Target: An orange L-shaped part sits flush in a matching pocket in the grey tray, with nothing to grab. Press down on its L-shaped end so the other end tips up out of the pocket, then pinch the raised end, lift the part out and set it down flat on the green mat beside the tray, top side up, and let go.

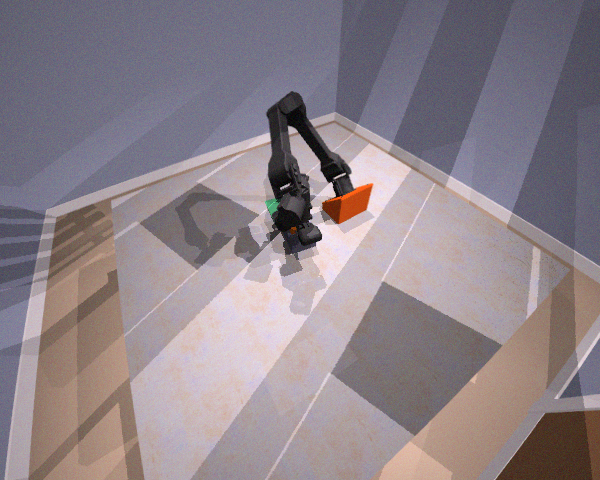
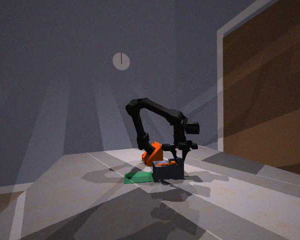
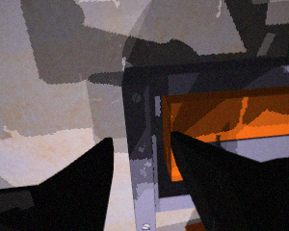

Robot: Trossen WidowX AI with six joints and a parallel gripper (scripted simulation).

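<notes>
My gripper tip is 20 mm past the orange L-shaped part, 60 mm to the left of it and 20 mm above it. The rest, counted from my gripper tip: green mat: 50 mm behind, 220 mm to the right, 80 mm below.
</notes>
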